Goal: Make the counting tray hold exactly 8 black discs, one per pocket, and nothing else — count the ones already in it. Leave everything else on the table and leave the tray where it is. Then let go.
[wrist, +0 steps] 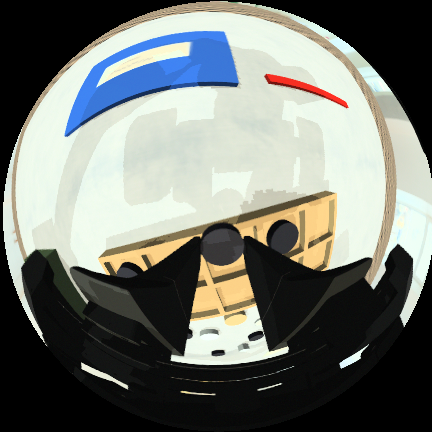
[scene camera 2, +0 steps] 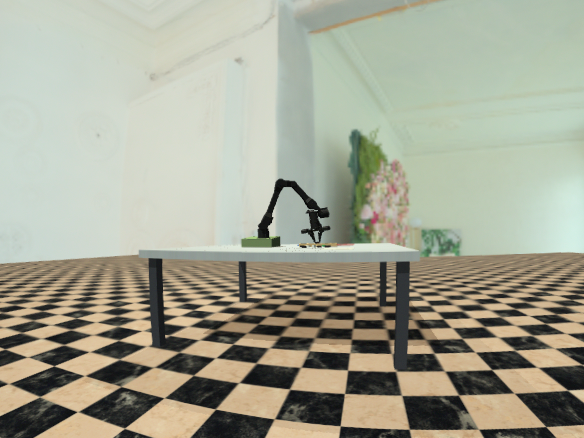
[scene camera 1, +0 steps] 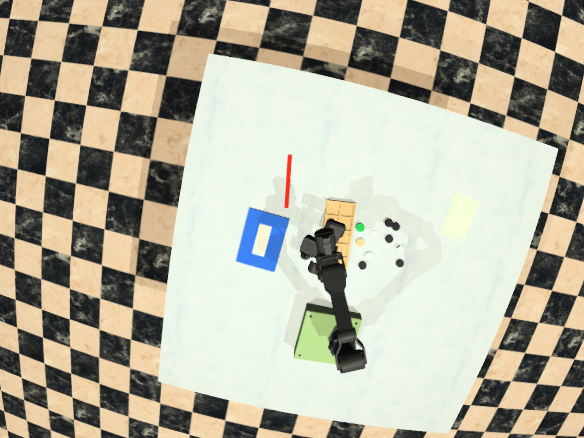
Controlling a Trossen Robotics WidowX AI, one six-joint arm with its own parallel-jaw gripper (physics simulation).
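The tan counting tray (scene camera 1: 340, 208) (wrist: 327, 194) has two rows of pockets. In the wrist view, one black disc (wrist: 283, 237) sits in its far row and another black disc (wrist: 129, 270) sits toward its left end. My gripper (scene camera 2: 317, 242) (wrist: 221, 241) points down low over the tray, shut on a black disc (wrist: 222, 250) at the far row, between those two discs. I cannot tell whether the held disc touches the tray. My fingers and arm hide several pockets. Loose black discs (scene camera 1: 389, 238) (scene camera 1: 362, 265) (scene camera 1: 399, 263) and a close pair (scene camera 1: 395, 226) lie right of the tray.
Beside the tray lie a green disc (scene camera 1: 360, 227), a tan disc (scene camera 1: 360, 242) (wrist: 235, 318) and white discs (scene camera 1: 369, 255) (scene camera 1: 374, 233). A blue frame (scene camera 1: 248, 242) (wrist: 215, 60) and red bar (scene camera 1: 288, 181) (wrist: 307, 90) lie left. A pale yellow pad (scene camera 1: 460, 217) lies far right. The arm stands on a green base (scene camera 1: 315, 340) (scene camera 2: 260, 242).
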